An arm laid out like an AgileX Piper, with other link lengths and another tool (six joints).
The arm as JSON. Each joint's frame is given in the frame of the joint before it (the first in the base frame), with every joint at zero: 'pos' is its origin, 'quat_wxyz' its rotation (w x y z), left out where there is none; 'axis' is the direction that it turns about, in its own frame. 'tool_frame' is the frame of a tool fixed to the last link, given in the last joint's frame.
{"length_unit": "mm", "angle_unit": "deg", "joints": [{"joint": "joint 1", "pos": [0.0, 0.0, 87.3], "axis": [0.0, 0.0, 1.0]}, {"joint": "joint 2", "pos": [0.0, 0.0, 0.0], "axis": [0.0, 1.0, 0.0]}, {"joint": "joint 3", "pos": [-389.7, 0.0, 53.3], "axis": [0.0, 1.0, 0.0]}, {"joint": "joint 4", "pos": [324.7, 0.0, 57.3], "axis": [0.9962, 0.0, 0.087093]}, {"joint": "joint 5", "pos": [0.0, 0.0, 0.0], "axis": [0.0, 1.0, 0.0]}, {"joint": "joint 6", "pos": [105.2, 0.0, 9.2], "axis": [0.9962, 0.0, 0.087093]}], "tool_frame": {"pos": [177.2, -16.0, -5.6], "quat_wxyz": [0.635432, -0.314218, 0.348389, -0.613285]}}
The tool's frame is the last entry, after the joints.
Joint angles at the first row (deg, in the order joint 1, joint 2, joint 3, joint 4, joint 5, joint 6):
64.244, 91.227, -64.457, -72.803, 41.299, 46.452
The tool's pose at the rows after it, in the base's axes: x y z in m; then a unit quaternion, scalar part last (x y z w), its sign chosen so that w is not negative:
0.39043, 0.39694, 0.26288, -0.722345, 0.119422, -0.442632, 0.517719
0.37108, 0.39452, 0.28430, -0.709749, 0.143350, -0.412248, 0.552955
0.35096, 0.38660, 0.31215, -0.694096, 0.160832, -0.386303, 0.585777
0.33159, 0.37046, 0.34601, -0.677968, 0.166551, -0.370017, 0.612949
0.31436, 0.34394, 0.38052, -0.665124, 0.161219, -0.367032, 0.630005
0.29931, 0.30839, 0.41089, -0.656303, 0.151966, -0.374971, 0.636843
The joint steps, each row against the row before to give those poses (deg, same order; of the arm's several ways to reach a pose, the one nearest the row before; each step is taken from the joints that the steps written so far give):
0.000, -3.464, 0.000, 5.928, -2.687, -1.947
0.000, -4.131, 0.001, 6.501, -2.190, -2.848
0.000, -4.690, -0.064, 6.568, -1.278, -3.792
0.000, -5.210, -0.256, 5.940, 0.042, -4.971
-0.001, -5.491, -0.327, 4.490, 1.679, -5.597
0.000, -5.525, -0.327, 2.856, 3.121, -5.301

